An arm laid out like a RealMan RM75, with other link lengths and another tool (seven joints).
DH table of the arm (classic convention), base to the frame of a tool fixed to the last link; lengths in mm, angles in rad. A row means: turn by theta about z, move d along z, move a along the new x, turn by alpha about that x. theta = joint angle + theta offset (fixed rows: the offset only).
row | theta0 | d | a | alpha
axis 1 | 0 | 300.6 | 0 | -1.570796
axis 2 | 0 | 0 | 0 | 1.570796
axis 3 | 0 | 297 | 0 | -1.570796
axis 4 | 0 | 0 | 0 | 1.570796
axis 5 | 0 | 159.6 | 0 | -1.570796
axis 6 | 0 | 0 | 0 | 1.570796
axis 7 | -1.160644 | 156.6 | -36 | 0.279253
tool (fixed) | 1.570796 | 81.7 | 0 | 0
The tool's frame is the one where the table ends.
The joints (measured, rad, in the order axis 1, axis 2, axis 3, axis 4, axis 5, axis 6, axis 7), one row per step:
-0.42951 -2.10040 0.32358 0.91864 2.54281 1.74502 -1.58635
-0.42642 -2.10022 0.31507 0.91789 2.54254 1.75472 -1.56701
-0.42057 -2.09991 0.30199 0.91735 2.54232 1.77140 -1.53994
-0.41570 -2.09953 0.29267 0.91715 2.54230 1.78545 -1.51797
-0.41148 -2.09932 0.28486 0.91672 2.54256 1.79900 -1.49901
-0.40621 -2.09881 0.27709 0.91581 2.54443 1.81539 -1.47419
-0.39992 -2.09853 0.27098 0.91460 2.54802 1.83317 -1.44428
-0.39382 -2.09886 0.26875 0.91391 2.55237 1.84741 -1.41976
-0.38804 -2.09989 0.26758 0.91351 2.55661 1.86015 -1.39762
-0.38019 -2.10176 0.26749 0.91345 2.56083 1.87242 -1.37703
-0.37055 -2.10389 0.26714 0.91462 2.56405 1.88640 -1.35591
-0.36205 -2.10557 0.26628 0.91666 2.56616 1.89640 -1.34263
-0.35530 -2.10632 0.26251 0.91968 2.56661 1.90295 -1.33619
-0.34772 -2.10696 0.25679 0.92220 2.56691 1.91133 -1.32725
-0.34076 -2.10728 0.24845 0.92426 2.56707 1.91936 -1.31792
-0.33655 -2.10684 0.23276 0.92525 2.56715 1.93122 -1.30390
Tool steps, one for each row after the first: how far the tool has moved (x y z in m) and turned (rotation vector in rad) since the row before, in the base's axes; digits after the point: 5 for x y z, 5 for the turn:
0.00012 -0.00178 0.00034 0.00121 -0.00376 -0.01347
0.00026 -0.00333 0.00061 0.00109 -0.00722 -0.01783
0.00022 -0.00288 0.00050 -0.00004 -0.00539 -0.01527
0.00048 -0.00281 0.00031 -0.00127 -0.00576 -0.01363
0.00026 -0.00382 0.00027 -0.00354 -0.00513 -0.01839
-0.00002 -0.00480 -0.00003 -0.00628 -0.00369 -0.02284
-0.00029 -0.00470 -0.00039 -0.00796 -0.00169 -0.01870
-0.00013 -0.00449 -0.00064 -0.00797 -0.00180 -0.01696
-0.00032 -0.00527 -0.00095 -0.00869 -0.00239 -0.01393
-0.00027 -0.00581 -0.00080 -0.00799 -0.00360 -0.01368
-0.00047 -0.00450 -0.00040 -0.00470 -0.00267 -0.00647
-0.00062 -0.00269 0.00032 0.00083 -0.00208 0.00002
-0.00048 -0.00304 0.00041 0.00168 -0.00372 -0.00103
-0.00044 -0.00251 0.00062 0.00418 -0.00426 -0.00054
0.00051 -0.00139 0.00119 0.00867 -0.00809 -0.00504

